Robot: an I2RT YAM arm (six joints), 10 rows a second.
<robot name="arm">
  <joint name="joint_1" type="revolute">
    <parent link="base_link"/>
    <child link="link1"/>
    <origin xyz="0 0 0.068"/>
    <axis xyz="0 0 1"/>
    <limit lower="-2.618" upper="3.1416"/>
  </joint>
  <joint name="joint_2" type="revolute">
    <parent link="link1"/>
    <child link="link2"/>
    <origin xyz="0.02 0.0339 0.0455"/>
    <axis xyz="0 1 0"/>
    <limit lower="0" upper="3.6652"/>
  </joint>
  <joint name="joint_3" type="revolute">
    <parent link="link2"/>
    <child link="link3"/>
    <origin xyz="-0.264 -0.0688 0"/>
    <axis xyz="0 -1 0"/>
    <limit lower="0" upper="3.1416"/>
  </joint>
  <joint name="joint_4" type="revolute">
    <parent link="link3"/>
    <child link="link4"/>
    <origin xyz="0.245 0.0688 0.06"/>
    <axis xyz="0 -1 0"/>
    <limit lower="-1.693" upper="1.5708"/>
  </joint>
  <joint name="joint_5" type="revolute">
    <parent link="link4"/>
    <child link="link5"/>
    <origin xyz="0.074 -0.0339 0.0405"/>
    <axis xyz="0 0 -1"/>
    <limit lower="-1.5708" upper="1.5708"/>
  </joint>
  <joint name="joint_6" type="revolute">
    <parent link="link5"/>
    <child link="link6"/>
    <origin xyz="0.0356 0 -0.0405"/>
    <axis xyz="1 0 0"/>
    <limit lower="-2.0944" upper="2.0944"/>
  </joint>
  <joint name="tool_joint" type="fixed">
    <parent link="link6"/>
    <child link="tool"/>
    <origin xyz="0 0 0" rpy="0 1.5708 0"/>
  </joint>
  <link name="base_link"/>
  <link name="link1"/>
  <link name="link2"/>
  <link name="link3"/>
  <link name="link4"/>
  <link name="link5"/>
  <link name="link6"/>
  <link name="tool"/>
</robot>
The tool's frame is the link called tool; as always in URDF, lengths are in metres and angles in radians.
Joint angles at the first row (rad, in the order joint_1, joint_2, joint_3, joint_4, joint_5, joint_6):
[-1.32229, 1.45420, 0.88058, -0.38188, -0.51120, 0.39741]
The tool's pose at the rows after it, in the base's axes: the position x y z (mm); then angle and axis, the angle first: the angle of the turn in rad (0 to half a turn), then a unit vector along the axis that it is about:
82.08 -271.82 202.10 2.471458 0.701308 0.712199 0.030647
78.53 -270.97 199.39 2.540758 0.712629 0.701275 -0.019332
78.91 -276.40 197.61 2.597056 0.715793 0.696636 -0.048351
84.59 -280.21 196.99 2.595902 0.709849 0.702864 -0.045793
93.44 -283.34 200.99 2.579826 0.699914 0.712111 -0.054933
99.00 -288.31 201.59 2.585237 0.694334 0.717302 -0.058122
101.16 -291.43 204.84 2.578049 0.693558 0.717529 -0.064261
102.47 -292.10 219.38 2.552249 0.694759 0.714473 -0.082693
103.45 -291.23 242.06 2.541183 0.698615 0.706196 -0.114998
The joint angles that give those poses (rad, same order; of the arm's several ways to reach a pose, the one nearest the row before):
[-1.32384, 1.44812, 0.87137, -0.42329, -0.37807, 0.34370]
[-1.32077, 1.44650, 0.86819, -0.44171, -0.25677, 0.33902]
[-1.31465, 1.47562, 0.89423, -0.46318, -0.17814, 0.33137]
[-1.29933, 1.49716, 0.91113, -0.45867, -0.17952, 0.32981]
[-1.27176, 1.50635, 0.93102, -0.44487, -0.16428, 0.32826]
[-1.25788, 1.53083, 0.95716, -0.44794, -0.15340, 0.32367]
[-1.25328, 1.53706, 0.97398, -0.44637, -0.14427, 0.32520]
[-1.24715, 1.51257, 1.00151, -0.45860, -0.11982, 0.33285]
[-1.23642, 1.47883, 1.05353, -0.50604, -0.06024, 0.34354]

